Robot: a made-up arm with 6 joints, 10 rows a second.
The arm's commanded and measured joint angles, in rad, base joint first. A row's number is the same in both.
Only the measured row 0 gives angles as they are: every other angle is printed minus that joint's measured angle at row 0.
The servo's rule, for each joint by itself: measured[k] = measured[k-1] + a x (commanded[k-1-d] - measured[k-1]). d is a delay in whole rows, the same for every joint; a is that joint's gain. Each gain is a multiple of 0.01, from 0.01 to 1. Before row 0 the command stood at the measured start. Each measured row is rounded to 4 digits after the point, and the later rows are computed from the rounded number. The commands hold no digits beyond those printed.
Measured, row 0:
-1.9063, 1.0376, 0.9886, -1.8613, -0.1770, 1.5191
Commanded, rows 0 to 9:
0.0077, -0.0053, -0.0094, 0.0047, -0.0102, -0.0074
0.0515, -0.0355, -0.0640, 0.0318, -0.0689, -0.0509
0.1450, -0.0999, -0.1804, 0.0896, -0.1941, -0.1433
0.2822, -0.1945, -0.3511, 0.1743, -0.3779, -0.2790
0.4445, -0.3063, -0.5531, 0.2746, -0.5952, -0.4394
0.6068, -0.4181, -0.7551, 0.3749, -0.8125, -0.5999
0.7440, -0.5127, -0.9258, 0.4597, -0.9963, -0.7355
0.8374, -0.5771, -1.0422, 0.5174, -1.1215, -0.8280
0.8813, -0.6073, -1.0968, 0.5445, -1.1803, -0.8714
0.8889, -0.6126, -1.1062, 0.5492, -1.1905, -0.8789
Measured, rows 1 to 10:
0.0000, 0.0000, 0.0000, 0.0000, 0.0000, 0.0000
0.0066, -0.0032, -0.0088, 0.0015, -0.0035, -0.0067
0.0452, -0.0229, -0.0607, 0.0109, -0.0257, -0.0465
0.1310, -0.0699, -0.1732, 0.0353, -0.0830, -0.1336
0.2610, -0.1459, -0.3404, 0.0784, -0.1833, -0.2645
0.4188, -0.2437, -0.5403, 0.1392, -0.3233, -0.4219
0.5805, -0.3501, -0.7422, 0.2123, -0.4896, -0.5821
0.7211, -0.4493, -0.9148, 0.2890, -0.6619, -0.7202
0.8211, -0.5273, -1.0346, 0.3598, -0.8182, -0.8172
0.8729, -0.5761, -1.0931, 0.4171, -0.9413, -0.8660
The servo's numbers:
d 1
a 0.86 0.61 0.94 0.31 0.34 0.90

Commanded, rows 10 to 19:
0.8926, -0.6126, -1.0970, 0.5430, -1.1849, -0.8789
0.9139, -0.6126, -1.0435, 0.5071, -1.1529, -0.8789
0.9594, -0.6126, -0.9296, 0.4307, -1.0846, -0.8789
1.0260, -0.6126, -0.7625, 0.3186, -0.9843, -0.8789
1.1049, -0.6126, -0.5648, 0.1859, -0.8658, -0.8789
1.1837, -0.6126, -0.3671, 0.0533, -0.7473, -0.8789
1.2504, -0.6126, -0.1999, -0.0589, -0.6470, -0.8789
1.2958, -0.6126, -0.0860, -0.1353, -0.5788, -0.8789
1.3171, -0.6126, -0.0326, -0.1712, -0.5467, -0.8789
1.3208, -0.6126, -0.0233, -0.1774, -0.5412, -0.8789
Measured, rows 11 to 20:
0.8867, -0.5984, -1.1054, 0.4581, -1.0260, -0.8776
0.8918, -0.6071, -1.0975, 0.4844, -1.0800, -0.8788
0.9108, -0.6105, -1.0467, 0.4914, -1.1048, -0.8789
0.9526, -0.6118, -0.9366, 0.4726, -1.0979, -0.8789
1.0157, -0.6123, -0.7729, 0.4249, -1.0593, -0.8789
1.0924, -0.6125, -0.5773, 0.3508, -0.9935, -0.8789
1.1709, -0.6126, -0.3797, 0.2586, -0.9098, -0.8789
1.2393, -0.6126, -0.2107, 0.1602, -0.8204, -0.8789
1.2879, -0.6126, -0.0935, 0.0686, -0.7383, -0.8789
1.3130, -0.6126, -0.0363, -0.0057, -0.6732, -0.8789

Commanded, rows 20 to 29:
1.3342, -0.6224, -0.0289, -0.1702, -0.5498, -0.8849
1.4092, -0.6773, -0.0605, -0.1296, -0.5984, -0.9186
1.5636, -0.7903, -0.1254, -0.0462, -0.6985, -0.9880
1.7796, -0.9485, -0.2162, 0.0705, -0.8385, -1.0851
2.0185, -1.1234, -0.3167, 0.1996, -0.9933, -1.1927
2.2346, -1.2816, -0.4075, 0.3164, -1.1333, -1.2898
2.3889, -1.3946, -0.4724, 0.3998, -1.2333, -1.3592
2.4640, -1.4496, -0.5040, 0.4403, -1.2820, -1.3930
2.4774, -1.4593, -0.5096, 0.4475, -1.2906, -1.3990
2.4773, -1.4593, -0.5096, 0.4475, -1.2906, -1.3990
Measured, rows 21 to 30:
1.3197, -0.6126, -0.0241, -0.0589, -0.6283, -0.8789
1.3322, -0.6186, -0.0286, -0.0934, -0.6016, -0.8843
1.3984, -0.6544, -0.0586, -0.1046, -0.6005, -0.9152
1.5405, -0.7373, -0.1214, -0.0865, -0.6338, -0.9807
1.7461, -0.8661, -0.2105, -0.0378, -0.7034, -1.0747
1.9804, -1.0231, -0.3103, 0.0358, -0.8020, -1.1809
2.1990, -1.1808, -0.4017, 0.1228, -0.9146, -1.2789
2.3623, -1.3112, -0.4682, 0.2087, -1.0230, -1.3512
2.4498, -1.3956, -0.5019, 0.2805, -1.1111, -1.3888
2.4735, -1.4345, -0.5091, 0.3323, -1.1721, -1.3980

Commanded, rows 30 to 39:
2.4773, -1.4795, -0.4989, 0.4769, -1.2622, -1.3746
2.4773, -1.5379, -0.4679, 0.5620, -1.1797, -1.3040
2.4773, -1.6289, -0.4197, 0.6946, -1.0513, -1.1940
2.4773, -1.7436, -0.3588, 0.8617, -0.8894, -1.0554
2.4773, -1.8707, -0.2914, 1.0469, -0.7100, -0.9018
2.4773, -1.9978, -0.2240, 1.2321, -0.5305, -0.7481
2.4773, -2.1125, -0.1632, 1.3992, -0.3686, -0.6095
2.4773, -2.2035, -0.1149, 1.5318, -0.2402, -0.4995
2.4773, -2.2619, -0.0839, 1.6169, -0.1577, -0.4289
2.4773, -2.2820, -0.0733, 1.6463, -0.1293, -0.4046
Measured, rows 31 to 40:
2.4768, -1.4496, -0.5096, 0.3680, -1.2124, -1.3989
2.4772, -1.4678, -0.4995, 0.4018, -1.2293, -1.3770
2.4773, -1.5106, -0.4698, 0.4515, -1.2124, -1.3113
2.4773, -1.5828, -0.4227, 0.5269, -1.1576, -1.2057
2.4773, -1.6809, -0.3626, 0.6307, -1.0664, -1.0704
2.4773, -1.7967, -0.2957, 0.7597, -0.9452, -0.9187
2.4773, -1.9194, -0.2283, 0.9061, -0.8042, -0.7652
2.4773, -2.0372, -0.1671, 1.0590, -0.6561, -0.6251
2.4773, -2.1386, -0.1180, 1.2056, -0.5147, -0.5121
2.4773, -2.2138, -0.0859, 1.3331, -0.3933, -0.4372

